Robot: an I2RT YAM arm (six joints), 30 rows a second.
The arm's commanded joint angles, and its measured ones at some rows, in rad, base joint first. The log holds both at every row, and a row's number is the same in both.
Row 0, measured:
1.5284, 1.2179, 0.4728, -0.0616, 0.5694, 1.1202
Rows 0 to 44, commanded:
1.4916, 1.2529, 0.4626, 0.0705, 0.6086, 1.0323
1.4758, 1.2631, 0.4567, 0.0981, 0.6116, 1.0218
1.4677, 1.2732, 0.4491, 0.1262, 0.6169, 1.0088
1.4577, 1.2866, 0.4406, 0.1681, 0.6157, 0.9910
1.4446, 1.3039, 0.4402, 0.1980, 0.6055, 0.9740
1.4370, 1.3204, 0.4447, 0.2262, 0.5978, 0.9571
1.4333, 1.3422, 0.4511, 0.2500, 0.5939, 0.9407
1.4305, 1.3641, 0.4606, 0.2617, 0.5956, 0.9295
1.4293, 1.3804, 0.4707, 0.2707, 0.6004, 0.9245
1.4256, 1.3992, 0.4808, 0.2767, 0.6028, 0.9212
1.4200, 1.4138, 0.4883, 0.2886, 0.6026, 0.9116
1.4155, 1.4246, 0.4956, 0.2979, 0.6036, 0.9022
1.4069, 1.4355, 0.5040, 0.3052, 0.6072, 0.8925
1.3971, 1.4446, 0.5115, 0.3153, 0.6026, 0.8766
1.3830, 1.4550, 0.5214, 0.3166, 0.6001, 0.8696
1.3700, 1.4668, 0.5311, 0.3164, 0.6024, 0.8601
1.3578, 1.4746, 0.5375, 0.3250, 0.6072, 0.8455
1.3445, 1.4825, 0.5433, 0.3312, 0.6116, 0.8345
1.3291, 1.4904, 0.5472, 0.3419, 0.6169, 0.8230
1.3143, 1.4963, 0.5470, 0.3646, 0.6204, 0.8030
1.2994, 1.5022, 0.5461, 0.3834, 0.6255, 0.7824
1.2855, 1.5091, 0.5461, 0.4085, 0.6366, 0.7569
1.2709, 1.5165, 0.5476, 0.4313, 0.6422, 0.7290
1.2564, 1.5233, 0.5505, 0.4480, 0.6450, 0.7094
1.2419, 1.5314, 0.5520, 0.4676, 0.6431, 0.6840
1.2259, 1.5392, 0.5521, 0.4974, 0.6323, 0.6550
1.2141, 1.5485, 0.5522, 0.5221, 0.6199, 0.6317
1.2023, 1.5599, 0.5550, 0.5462, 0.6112, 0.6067
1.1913, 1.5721, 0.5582, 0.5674, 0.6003, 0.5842
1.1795, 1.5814, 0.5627, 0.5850, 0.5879, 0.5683
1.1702, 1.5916, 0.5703, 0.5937, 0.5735, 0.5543
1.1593, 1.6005, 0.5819, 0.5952, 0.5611, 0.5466
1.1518, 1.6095, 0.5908, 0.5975, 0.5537, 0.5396
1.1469, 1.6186, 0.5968, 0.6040, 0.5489, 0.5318
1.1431, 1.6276, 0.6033, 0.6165, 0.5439, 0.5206
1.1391, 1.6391, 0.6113, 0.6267, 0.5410, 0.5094
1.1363, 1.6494, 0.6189, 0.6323, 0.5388, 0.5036
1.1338, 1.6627, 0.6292, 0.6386, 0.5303, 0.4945
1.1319, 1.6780, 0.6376, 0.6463, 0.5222, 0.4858
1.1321, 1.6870, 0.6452, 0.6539, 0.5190, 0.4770
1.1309, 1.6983, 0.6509, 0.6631, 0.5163, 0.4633
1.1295, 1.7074, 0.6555, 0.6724, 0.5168, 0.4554
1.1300, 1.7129, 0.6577, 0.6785, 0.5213, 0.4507
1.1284, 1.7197, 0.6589, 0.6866, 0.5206, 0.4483
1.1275, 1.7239, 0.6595, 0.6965, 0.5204, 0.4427
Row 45, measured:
1.1309, 1.7130, 0.6525, 0.6407, 0.5224, 0.4801
